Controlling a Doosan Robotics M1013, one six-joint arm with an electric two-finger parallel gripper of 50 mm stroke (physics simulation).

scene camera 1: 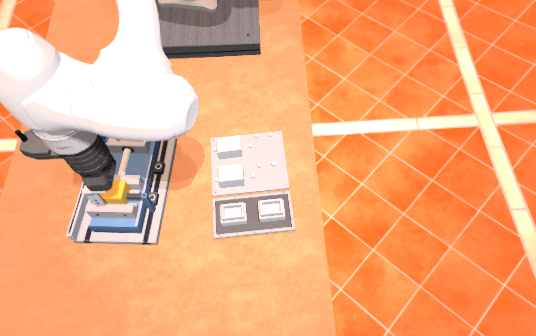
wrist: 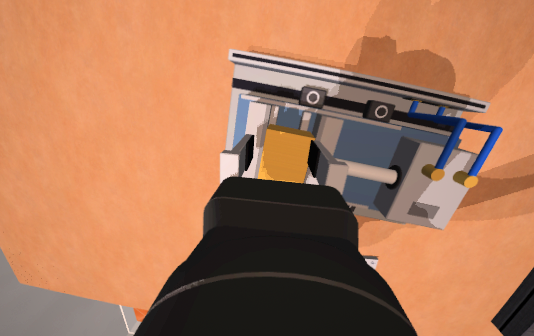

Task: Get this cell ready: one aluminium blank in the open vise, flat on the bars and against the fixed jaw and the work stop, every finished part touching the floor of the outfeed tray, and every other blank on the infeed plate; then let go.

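Places are measured from the arm's base along level axes (x ahead, y left, z up), in centimetres.
Where they show: gripper, between the fingertips: (scene camera 1: pixel 102 191) (wrist: pixel 281 149).
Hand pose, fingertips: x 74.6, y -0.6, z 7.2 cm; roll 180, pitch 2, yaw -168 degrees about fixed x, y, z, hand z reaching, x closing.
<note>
Each offset is from my fingertips to the top centre of the thing. "spot": to the spot under its first point.
A yellow block {dx -0.7, dy +1.4, dz +0.0 cm} (scene camera 1: pixel 118 191) (wrist: pixel 286 156) is between the jaws of the vise {dx -7.3, dy +0.2, dz -1.7 cm} (scene camera 1: pixel 112 223) (wrist: pixel 372 142); its underside and its contact with the bars and work stop are hidden. My gripper (scene camera 1: pixel 106 193) (wrist: pixel 281 149) is open, one finger on each side of the block, with nothing gripped. Two pale grey blanks {dx -20.6, dy +22.8, dz -7.2 cm} (scene camera 1: pixel 229 146) {dx -12.5, dy +25.0, dz -7.2 cm} (scene camera 1: pixel 230 175) rest on the left part of the infeed plate {dx -18.1, dy +28.1, dz -10.8 cm} (scene camera 1: pixel 268 182). Two finished parts with square pockets {spot: dx -2.7, dy +27.6, dz -8.9 cm} (scene camera 1: pixel 233 213) {spot: dx -5.0, dy +36.2, dz -8.9 cm} (scene camera 1: pixel 271 209) sit apart in the dark-floored outfeed tray (scene camera 1: pixel 252 216).
The vise's spindle {spot: dx -10.4, dy +0.1, dz -3.0 cm} (wrist: pixel 372 172) lies right of the moving jaw in the wrist view. Blue pipes {spot: dx -16.1, dy -4.6, dz -2.0 cm} (wrist: pixel 452 150) rise at that end. Two black clamps (wrist: pixel 313 97) (wrist: pixel 380 111) sit along the base rail. A dark base plate (scene camera 1: pixel 215 37) is at the top.
</note>
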